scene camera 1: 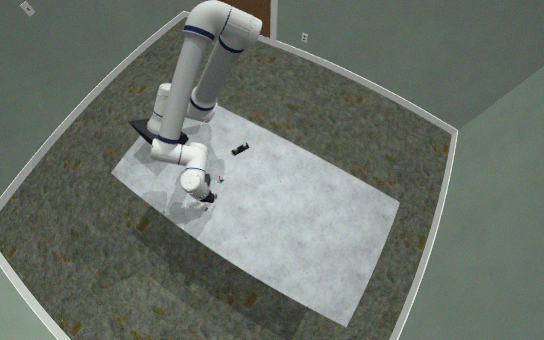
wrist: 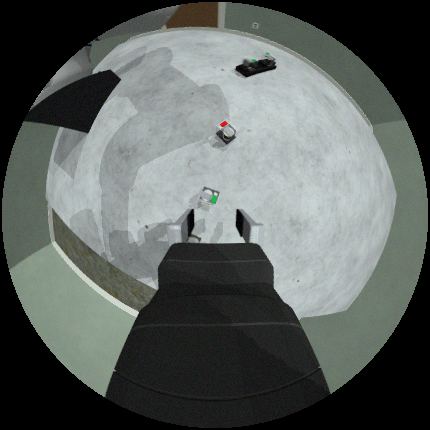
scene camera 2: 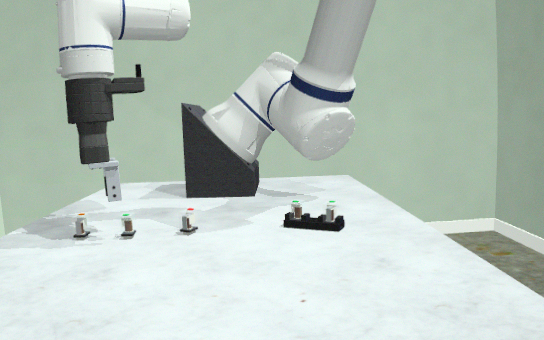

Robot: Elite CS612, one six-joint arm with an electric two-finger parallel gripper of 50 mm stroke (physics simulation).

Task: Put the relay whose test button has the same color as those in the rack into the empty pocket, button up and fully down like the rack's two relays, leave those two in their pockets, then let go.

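Where they show: gripper, fingertip midpoint: (wrist: 214, 217) (scene camera 2: 113, 198); arm's base, origin of the base link: (scene camera 2: 227, 139).
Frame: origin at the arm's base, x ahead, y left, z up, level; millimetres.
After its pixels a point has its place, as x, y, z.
Note:
The loose relay with a green button (scene camera 2: 128, 225) @(491, -137, -118) (wrist: 209, 195) @(479, -140, -101) stands upright on the table, button up; scene camera 1 does not clearly show it. The black rack (scene camera 2: 313, 224) @(463, 185, -134) (wrist: 248, 72) (scene camera 1: 240, 148) @(441, 193, -140) holds two upright green-button relays (scene camera 2: 297, 211) @(445, 158, -113) (scene camera 2: 331, 213) @(474, 216, -112) in its end pockets; the middle pocket is empty. My gripper (wrist: 214, 217) @(495, -158, -69) (scene camera 2: 113, 198) @(495, -158, -69) is open and empty, pointing down. Its fingertips are above the relay tops. In the wrist view the loose green-button relay lies beyond the fingertips, nearer the left finger's side.
A red-button relay (scene camera 1: 220, 179) @(468, -45, -103) (scene camera 2: 188, 221) @(475, -34, -117) (wrist: 226, 132) @(462, -45, -101) stands between the loose green-button one and the rack. An orange-button relay (scene camera 1: 205, 207) @(491, -225, -102) (scene camera 2: 81, 226) @(495, -221, -117) stands on the other side, partly hidden by the gripper in the wrist view. The arm's dark pedestal (scene camera 2: 215, 165) @(103, -25, -60) stands behind.

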